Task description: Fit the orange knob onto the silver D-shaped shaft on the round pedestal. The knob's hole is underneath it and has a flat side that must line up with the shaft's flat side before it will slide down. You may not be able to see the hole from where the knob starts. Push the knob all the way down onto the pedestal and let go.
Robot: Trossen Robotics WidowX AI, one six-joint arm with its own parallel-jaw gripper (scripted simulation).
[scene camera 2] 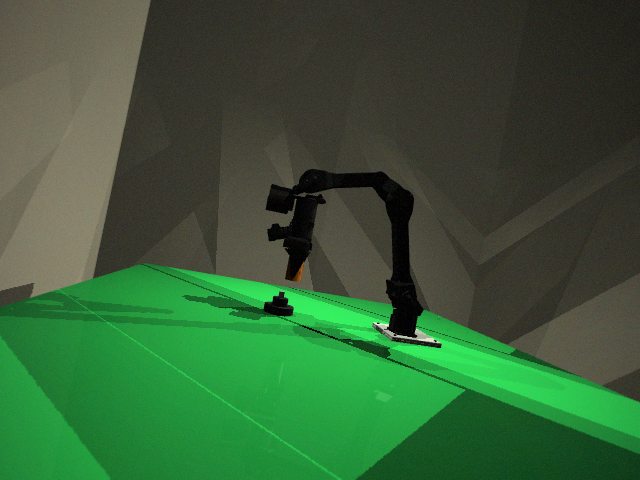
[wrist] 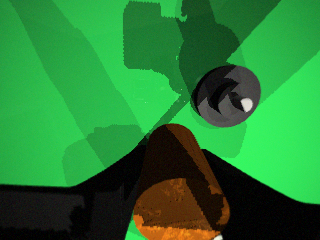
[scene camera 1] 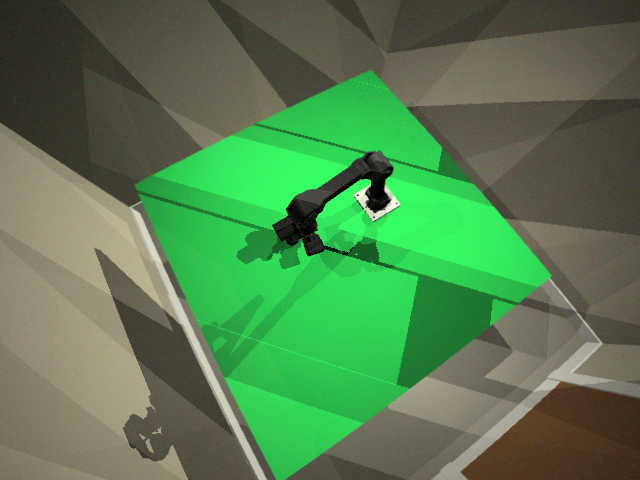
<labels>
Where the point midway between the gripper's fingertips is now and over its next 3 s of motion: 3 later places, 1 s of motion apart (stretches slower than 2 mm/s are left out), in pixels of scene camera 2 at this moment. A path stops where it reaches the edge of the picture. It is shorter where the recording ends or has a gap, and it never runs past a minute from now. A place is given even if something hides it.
My gripper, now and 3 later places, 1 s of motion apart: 293,276; 285,280; 283,280; 284,282
</labels>
